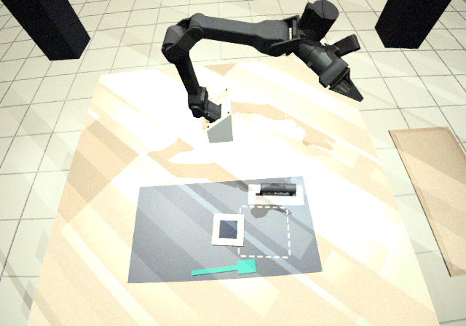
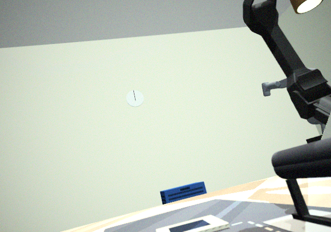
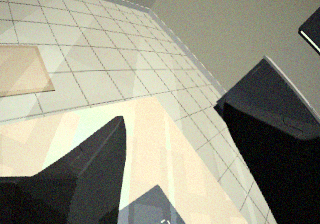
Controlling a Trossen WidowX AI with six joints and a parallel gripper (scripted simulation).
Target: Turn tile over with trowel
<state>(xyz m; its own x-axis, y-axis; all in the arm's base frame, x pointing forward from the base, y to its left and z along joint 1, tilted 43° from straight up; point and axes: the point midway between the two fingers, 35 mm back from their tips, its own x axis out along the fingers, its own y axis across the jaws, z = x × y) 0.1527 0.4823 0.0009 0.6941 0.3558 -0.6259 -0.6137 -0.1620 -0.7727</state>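
My gripper tip is now 39 cm above the trowel, 17 cm to the left of it and 8 cm short of it. Also, from my gripper tip: grey mat (45 cm below, 35 cm to the right, 20 cm ahead); then arrow (43 cm below, 33 cm ahead, 31 cm to the right); then tile (43 cm below, 32 cm to the right, 21 cm ahead).
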